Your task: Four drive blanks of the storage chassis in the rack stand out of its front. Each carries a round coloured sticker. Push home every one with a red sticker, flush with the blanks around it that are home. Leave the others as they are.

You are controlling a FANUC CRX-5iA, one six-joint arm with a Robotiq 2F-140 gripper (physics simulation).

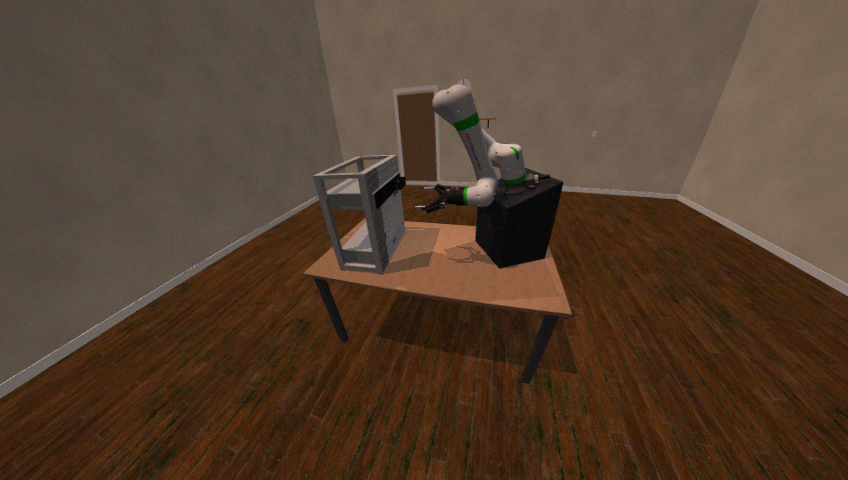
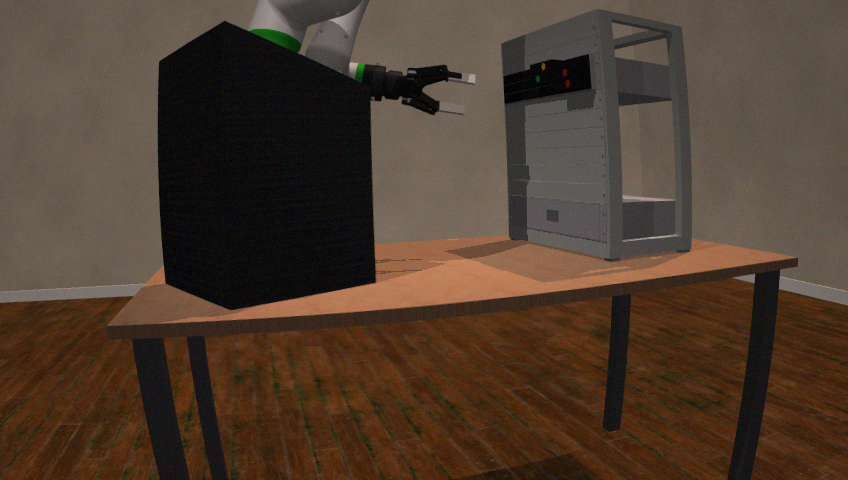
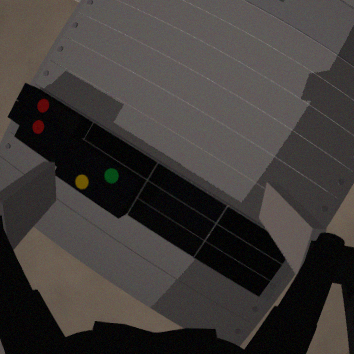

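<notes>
The black storage chassis (image 1: 387,191) (image 2: 516,88) (image 3: 235,241) sits high in the grey rack (image 1: 371,237) (image 2: 614,136) (image 3: 165,85). Four stickered blanks appear to stand out of its front. An upper red-sticker blank (image 2: 564,72) (image 3: 38,127) is above a lower red-sticker blank (image 2: 567,83) (image 3: 43,105), near one end. Beside them are a yellow-sticker blank (image 2: 543,66) (image 3: 82,181) and, lower, a green-sticker blank (image 2: 537,78) (image 3: 111,176). How far each protrudes is hard to tell. My gripper (image 1: 423,198) (image 2: 464,93) (image 3: 159,191) is open and empty, in front of the rack and apart from it.
The rack stands on the wooden table (image 1: 476,285) (image 2: 487,291). The arm's black pedestal (image 1: 517,223) (image 2: 267,178) stands at the table's other end. Grey panels fill the rack front below the chassis, with a grey drawer-like unit (image 2: 571,217) low down.
</notes>
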